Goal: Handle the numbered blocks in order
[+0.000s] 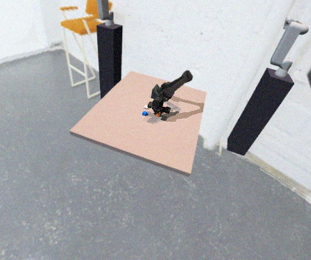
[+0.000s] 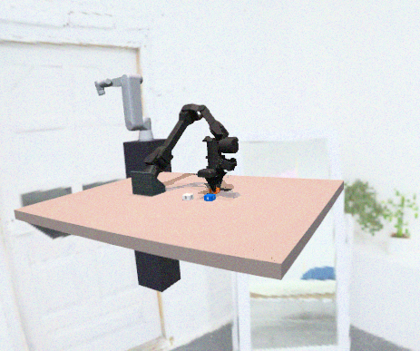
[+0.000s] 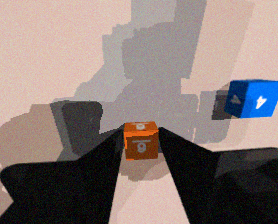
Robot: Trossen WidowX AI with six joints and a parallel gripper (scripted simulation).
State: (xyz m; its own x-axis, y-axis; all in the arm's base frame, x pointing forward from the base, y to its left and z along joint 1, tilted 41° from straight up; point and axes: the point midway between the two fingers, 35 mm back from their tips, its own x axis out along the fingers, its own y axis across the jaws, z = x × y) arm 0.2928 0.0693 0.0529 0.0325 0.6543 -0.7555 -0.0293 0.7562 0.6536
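Right now my gripper tip is 3 cm short of the blue block and 11 cm to the left of it. From my gripper tip the other things lie so: orange block: 1 cm behind; then white block: 5 cm behind, 13 cm to the right.
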